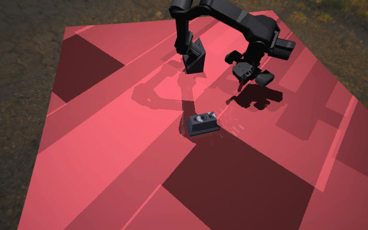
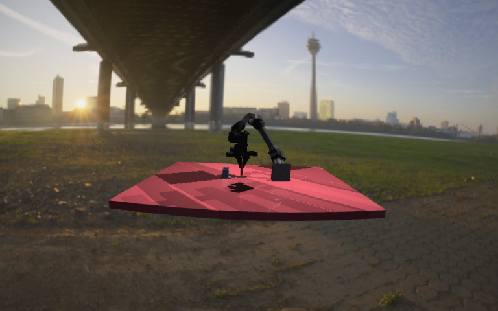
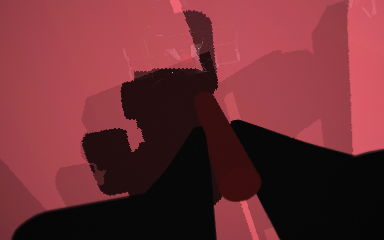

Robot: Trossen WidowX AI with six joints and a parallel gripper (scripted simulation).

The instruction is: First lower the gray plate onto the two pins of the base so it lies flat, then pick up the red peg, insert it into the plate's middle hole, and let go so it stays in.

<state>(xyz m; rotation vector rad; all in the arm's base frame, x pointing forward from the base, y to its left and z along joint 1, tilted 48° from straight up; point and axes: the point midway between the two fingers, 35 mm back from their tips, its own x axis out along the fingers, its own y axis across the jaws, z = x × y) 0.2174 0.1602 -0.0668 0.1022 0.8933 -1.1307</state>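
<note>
The gray plate lies 13 cm ahead of my gripper tip, 18 cm to the right of it and 5 cm below it. From my gripper tip the other things lie so: dark base 13 cm ahead, 17 cm to the right, 8 cm below; red peg right at my gripper tip.
</note>
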